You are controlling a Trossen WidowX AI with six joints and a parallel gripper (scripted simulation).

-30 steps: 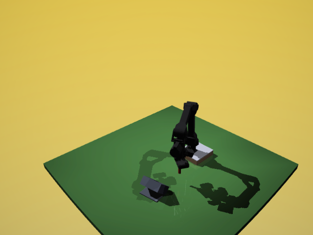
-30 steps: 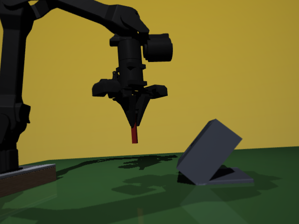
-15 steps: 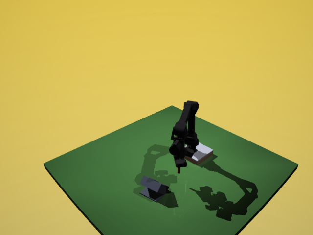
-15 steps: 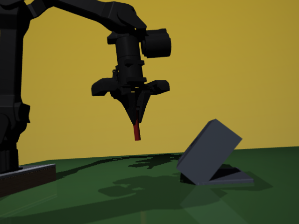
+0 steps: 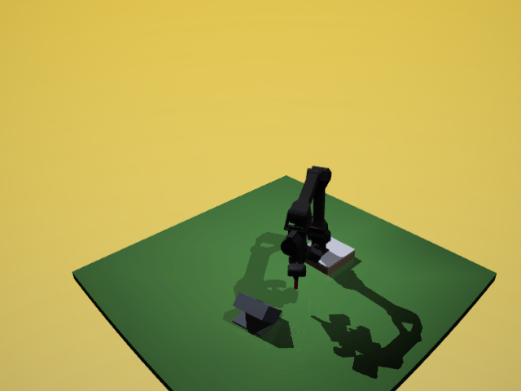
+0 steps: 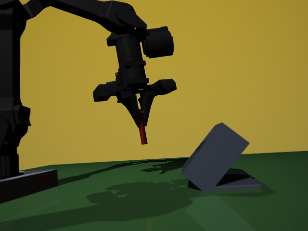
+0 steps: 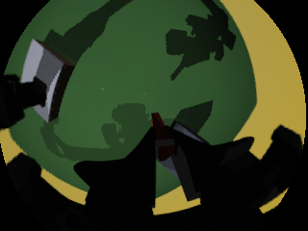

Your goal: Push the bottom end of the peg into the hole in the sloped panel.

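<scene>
The dark grey sloped panel lies 150 mm ahead of my gripper tip, 60 mm to the right of it and 70 mm below it. Round my gripper tip: flat foot (170 mm ahead, 50 mm to the right, 120 mm below); red peg (20 mm above).
</scene>
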